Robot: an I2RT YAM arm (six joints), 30 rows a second.
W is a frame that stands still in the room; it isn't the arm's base.
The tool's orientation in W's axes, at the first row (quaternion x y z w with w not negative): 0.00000 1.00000 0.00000 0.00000
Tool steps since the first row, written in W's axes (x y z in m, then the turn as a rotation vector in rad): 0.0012 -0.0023 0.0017 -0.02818 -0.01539 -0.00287; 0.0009 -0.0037 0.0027 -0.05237 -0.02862 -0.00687; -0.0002 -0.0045 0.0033 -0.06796 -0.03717 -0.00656; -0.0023 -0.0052 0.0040 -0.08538 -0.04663 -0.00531
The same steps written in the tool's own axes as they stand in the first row. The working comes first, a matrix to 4 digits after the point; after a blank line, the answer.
The tool's axes in the first row as the columns of a matrix, in W's axes (used below as rounded here):
-1.0000 0.0000 0.0000
0.0000 1.0000 0.0000
0.0000 0.0000 -1.0000

-0.0012 -0.0023 -0.0017 0.02818 -0.01539 0.00287; -0.0009 -0.0037 -0.0027 0.05237 -0.02862 0.00687; 0.0002 -0.0045 -0.0033 0.06796 -0.03717 0.00656; 0.0023 -0.0052 -0.0040 0.08538 -0.04663 0.00531
